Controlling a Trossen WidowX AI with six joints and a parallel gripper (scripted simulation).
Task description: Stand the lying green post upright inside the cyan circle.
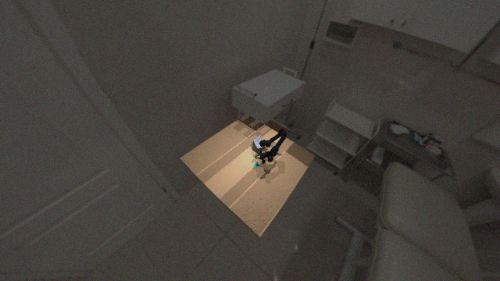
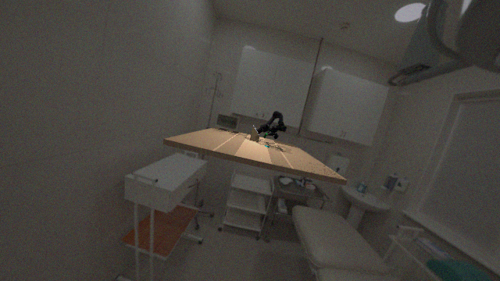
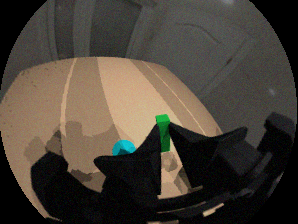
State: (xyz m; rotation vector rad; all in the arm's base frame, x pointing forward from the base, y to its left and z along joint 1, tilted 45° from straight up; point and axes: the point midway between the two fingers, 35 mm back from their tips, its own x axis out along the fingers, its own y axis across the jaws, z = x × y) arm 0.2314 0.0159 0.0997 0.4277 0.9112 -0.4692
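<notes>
The cyan circle is 40 mm to the left of my gripper tip and 120 mm below it. Round my gripper tip: green post (10 mm behind, 20 mm below).
</notes>
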